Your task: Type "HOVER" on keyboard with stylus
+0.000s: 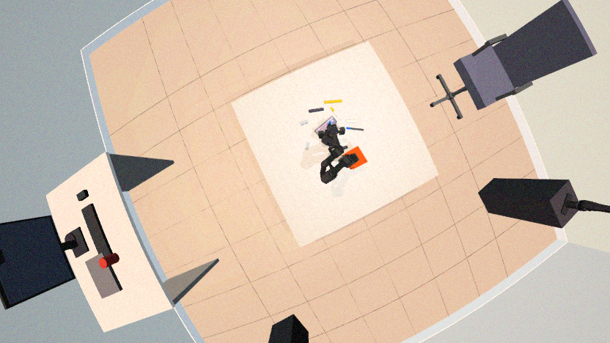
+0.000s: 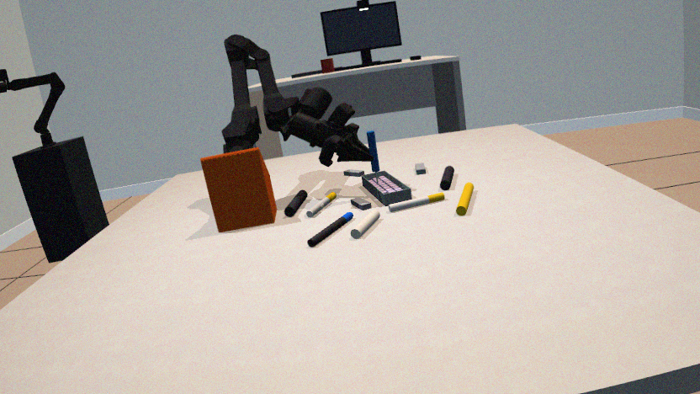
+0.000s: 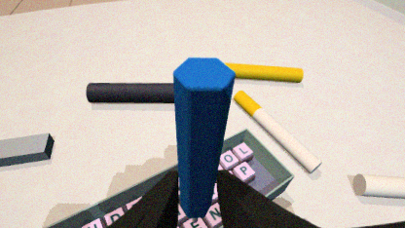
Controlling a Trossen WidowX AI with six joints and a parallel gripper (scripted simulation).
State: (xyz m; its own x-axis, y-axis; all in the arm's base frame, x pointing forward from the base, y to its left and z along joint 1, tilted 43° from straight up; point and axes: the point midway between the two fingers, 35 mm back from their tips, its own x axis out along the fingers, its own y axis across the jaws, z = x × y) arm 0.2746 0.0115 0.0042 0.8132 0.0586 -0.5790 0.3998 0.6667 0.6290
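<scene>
Right now my gripper tip is 5 cm past the grey eraser, 6 cm to the left of it and 8 cm above it. Also, from my gripper tip: black blue-capped pen: 11 cm behind, 16 cm to the right, 8 cm below; then blue stylus: 2 cm below; then white cylinder: 6 cm behind, 19 cm to the right, 8 cm below.
</scene>
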